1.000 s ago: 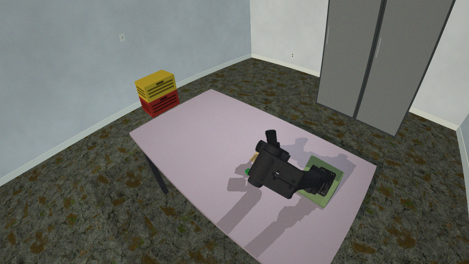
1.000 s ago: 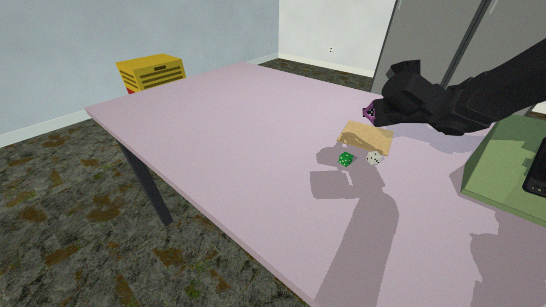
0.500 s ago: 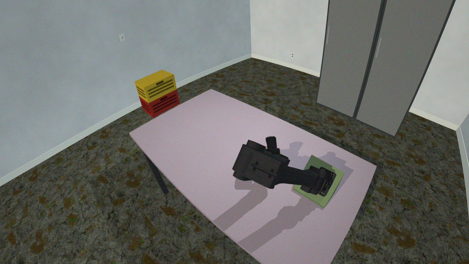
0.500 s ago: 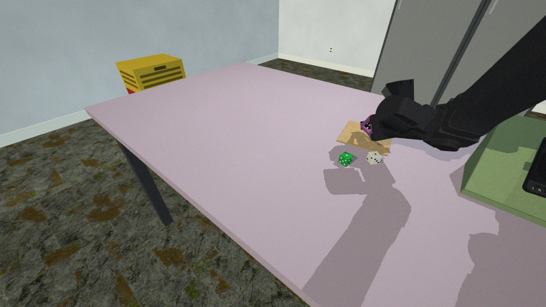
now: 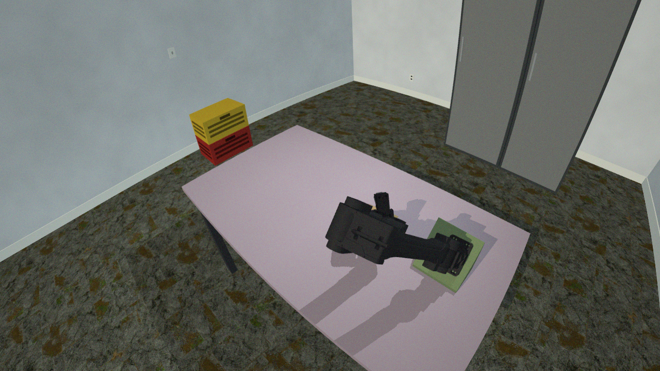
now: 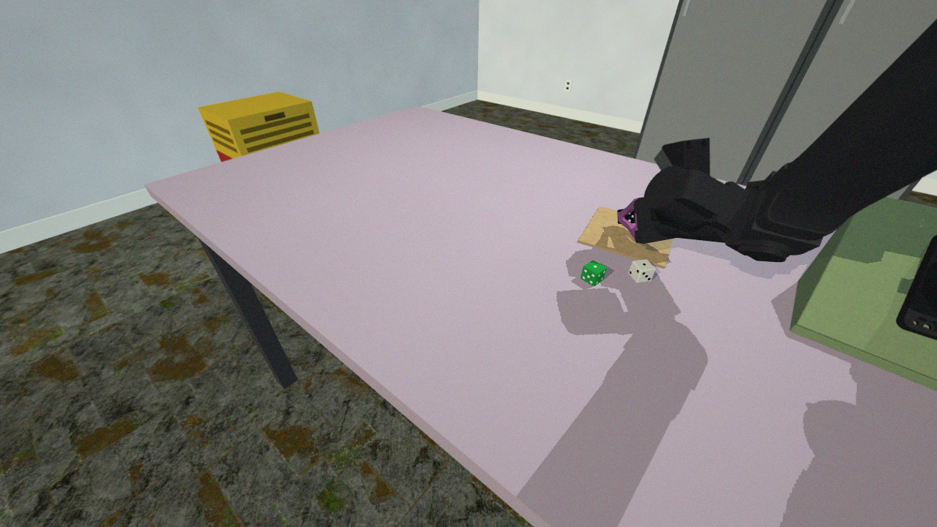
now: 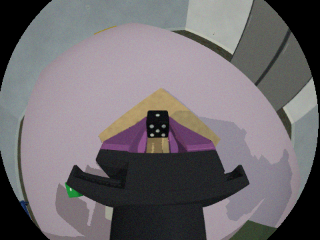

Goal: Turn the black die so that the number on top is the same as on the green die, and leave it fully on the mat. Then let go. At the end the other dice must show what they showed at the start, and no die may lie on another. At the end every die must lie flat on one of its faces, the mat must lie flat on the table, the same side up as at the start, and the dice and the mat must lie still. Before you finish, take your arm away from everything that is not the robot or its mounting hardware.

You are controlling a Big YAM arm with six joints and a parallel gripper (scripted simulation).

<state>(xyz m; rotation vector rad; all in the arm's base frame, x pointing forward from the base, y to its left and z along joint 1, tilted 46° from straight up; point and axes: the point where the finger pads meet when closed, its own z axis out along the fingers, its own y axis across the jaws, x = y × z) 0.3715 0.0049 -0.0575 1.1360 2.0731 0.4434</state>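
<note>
Right now my hand is right at the black die. The rest, counted from my hand: green die 10 mm behind, 160 mm to the left, 20 mm below; white die 60 mm behind, 110 mm to the left, 20 mm below; tan mat 10 mm behind, 30 mm below.
</note>
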